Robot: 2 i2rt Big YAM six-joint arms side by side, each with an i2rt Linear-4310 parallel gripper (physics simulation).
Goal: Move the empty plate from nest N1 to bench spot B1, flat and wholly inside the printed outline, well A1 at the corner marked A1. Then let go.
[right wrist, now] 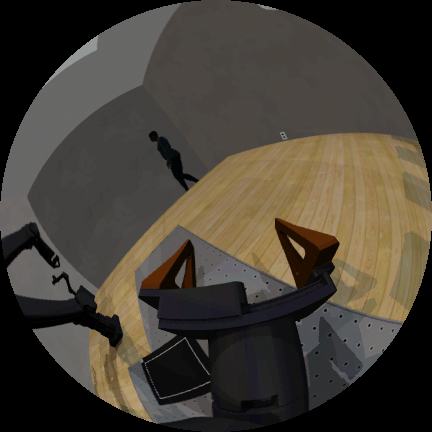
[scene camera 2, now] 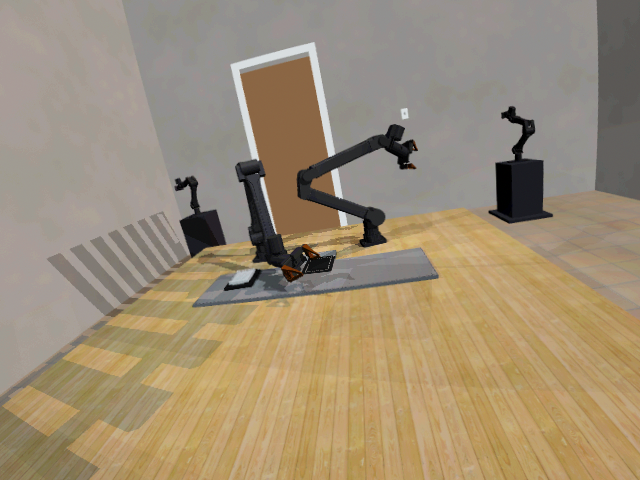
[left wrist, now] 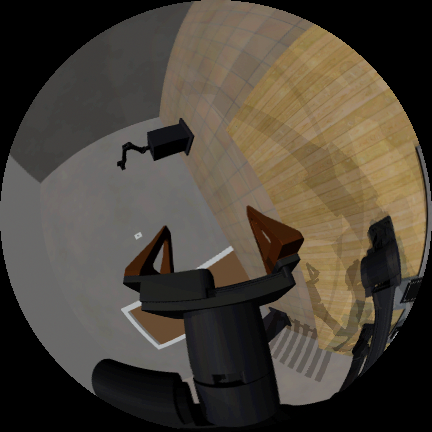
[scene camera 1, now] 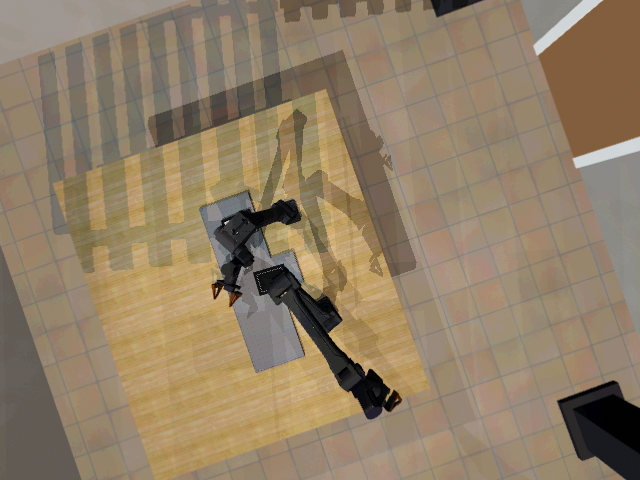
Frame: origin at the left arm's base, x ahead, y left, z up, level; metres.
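Seen in the pictures: left gripper, fingertip midpoint: [right wrist: 53,260] [scene camera 2: 416,159] [left wrist: 205,219] [scene camera 1: 391,391]; right gripper, fingertip midpoint: [right wrist: 232,233] [scene camera 2: 311,264] [scene camera 1: 222,303]; left arm's base at its link origin: [right wrist: 115,330] [scene camera 2: 373,242] [left wrist: 383,237] [scene camera 1: 325,309]; right arm's base at its link origin: [scene camera 2: 265,258] [scene camera 1: 290,212].
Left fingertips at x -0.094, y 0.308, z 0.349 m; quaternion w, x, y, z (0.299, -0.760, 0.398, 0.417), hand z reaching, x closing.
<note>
Pixels of each thing's top centre, then the offset from my left fingertips to it. "pt": a spot on its surface instead. Level surfaces: height alone.
- white plate at its top centre: [scene camera 2: 242,274] dx +0.246, dy -0.930, dz -0.309 m
- grey perforated board at its surface level: dz -0.336 m
- black pad at a spot on its surface: [right wrist: 175,370] [scene camera 2: 318,265] [scene camera 1: 269,280] pt dx +0.265, dy -0.601, dz -0.334 m
- wooden table at its surface level: dz -0.349 m
The white plate [scene camera 2: 243,277] sits in a black nest at the left end of the grey perforated board [scene camera 1: 279,346] [scene camera 2: 398,266] in scene camera 2; in scene camera 1 the right arm mostly hides it. A black pad [scene camera 1: 264,281] [scene camera 2: 318,264] [right wrist: 175,370] with a thin white printed outline lies near the board's middle, with no plate seen on it. The mark A1 is too small to read. My right gripper [scene camera 1: 223,301] [scene camera 2: 302,264] [right wrist: 232,233] is open and empty, low over the board's edge beside the pad. My left gripper [scene camera 1: 395,400] [scene camera 2: 415,158] [left wrist: 205,219] is open and empty, raised high, far from the plate.
The board lies on a wooden table [scene camera 1: 180,372] [scene camera 2: 361,382]. The right arm's links pass above the nest end of the board. The left arm reaches away towards a table corner. Black pedestals [scene camera 2: 519,188] [left wrist: 167,142] with small arms stand beyond the table. A person [right wrist: 170,155] is in the background.
</note>
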